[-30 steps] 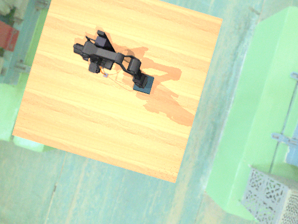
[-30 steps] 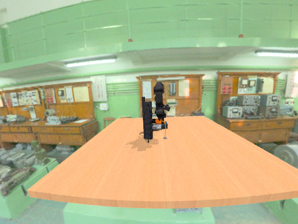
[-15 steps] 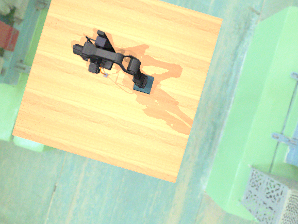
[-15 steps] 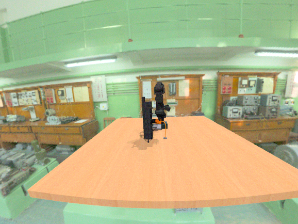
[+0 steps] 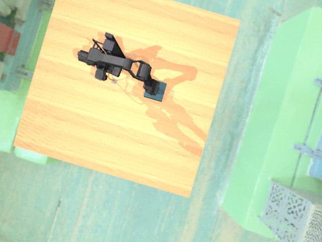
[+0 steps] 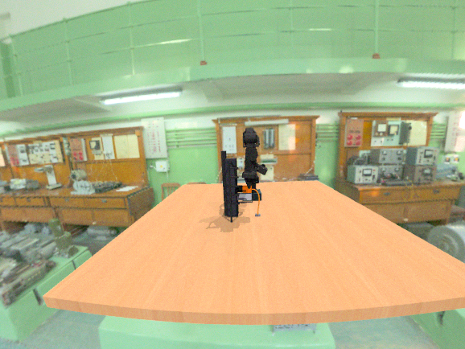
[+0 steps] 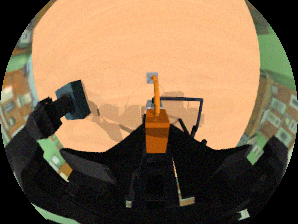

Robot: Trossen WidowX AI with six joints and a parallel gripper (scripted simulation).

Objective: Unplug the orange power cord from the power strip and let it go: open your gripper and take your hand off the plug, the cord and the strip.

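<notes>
Right now my gripper tip is 30 mm to the left of the orange plug and 10 mm short of it.
</notes>
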